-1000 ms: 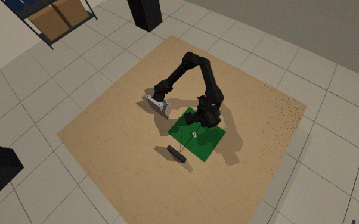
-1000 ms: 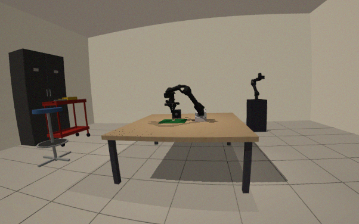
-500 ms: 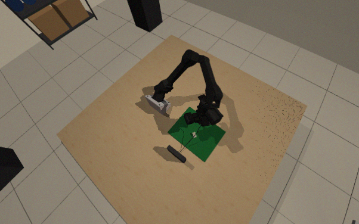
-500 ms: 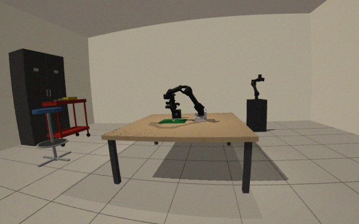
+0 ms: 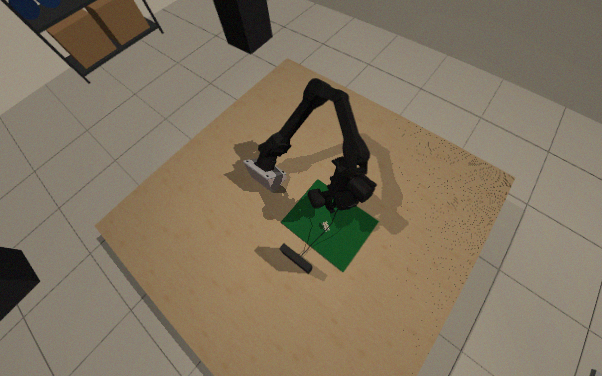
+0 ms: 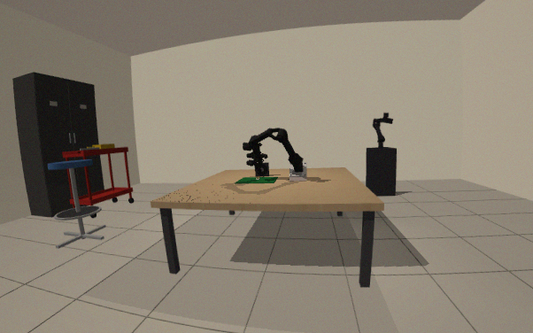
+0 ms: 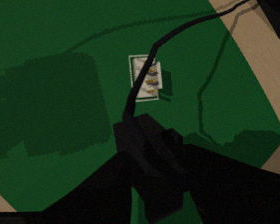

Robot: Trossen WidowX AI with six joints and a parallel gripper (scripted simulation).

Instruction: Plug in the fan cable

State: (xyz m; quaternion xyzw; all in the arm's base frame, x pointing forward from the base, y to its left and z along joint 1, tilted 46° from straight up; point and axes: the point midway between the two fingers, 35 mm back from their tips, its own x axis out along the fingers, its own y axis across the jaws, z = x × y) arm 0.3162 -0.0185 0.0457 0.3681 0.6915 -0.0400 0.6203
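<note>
My gripper tip is now 2 cm short of the green board, 2 cm to the left of it and 11 cm above it. From my gripper tip the other things lie so: black fan: 1 cm ahead, 21 cm to the right, 3 cm below; then black fan plug: 1 cm behind, 1 cm below; then white four-pin header: 2 cm ahead, 5 cm to the right, 9 cm below.
</note>
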